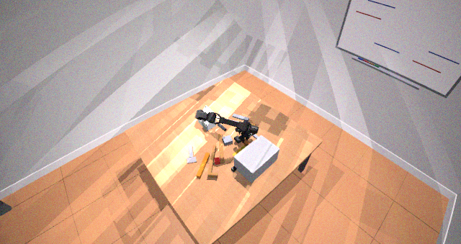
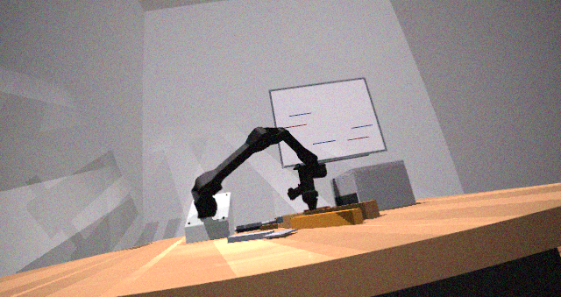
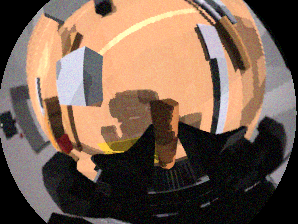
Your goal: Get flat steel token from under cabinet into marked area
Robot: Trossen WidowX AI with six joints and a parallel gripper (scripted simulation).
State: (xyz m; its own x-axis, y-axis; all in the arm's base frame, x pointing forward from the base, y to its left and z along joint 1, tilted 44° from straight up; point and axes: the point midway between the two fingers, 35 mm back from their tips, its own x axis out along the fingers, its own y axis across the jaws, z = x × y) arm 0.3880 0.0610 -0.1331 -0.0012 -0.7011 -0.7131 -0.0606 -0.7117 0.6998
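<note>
My gripper tip is now 10 cm past the grey block, 11 cm to the left of it and 1 cm below it. The rest, counted from my gripper tip: thin wooden stick (8 cm behind, 19 cm to the right); red block (2 cm ahead, 30 cm to the right, 1 cm above); grey bar (25 cm behind, 16 cm to the left).
</note>
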